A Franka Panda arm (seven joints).
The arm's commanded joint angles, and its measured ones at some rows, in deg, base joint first. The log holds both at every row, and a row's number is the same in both.
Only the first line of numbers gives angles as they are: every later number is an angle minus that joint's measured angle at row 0.
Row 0, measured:
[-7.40 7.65 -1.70 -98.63 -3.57 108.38 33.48]
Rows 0 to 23, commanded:
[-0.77 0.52 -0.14 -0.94 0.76 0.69 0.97]
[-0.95 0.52 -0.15 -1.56 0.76 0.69 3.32]
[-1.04 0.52 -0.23 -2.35 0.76 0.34 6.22]
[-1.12 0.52 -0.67 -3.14 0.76 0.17 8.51]
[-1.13 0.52 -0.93 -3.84 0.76 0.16 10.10]
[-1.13 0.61 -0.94 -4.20 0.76 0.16 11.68]
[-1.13 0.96 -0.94 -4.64 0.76 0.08 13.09]
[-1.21 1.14 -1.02 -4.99 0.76 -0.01 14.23]
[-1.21 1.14 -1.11 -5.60 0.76 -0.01 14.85]
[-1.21 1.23 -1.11 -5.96 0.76 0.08 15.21]
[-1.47 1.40 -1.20 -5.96 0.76 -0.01 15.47]
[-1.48 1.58 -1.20 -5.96 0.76 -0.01 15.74]
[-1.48 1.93 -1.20 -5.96 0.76 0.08 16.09]
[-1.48 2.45 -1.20 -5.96 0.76 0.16 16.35]
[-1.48 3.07 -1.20 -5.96 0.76 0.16 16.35]
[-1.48 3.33 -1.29 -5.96 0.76 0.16 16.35]
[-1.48 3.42 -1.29 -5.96 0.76 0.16 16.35]
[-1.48 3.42 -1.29 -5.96 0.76 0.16 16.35]
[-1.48 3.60 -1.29 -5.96 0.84 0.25 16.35]
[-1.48 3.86 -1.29 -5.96 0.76 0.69 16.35]
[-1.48 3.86 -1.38 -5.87 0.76 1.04 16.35]
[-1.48 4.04 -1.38 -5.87 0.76 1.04 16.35]
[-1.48 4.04 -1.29 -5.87 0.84 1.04 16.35]
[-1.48 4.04 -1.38 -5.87 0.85 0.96 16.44]
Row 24, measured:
[-1.33 3.82 -1.44 -6.05 0.01 0.14 15.52]
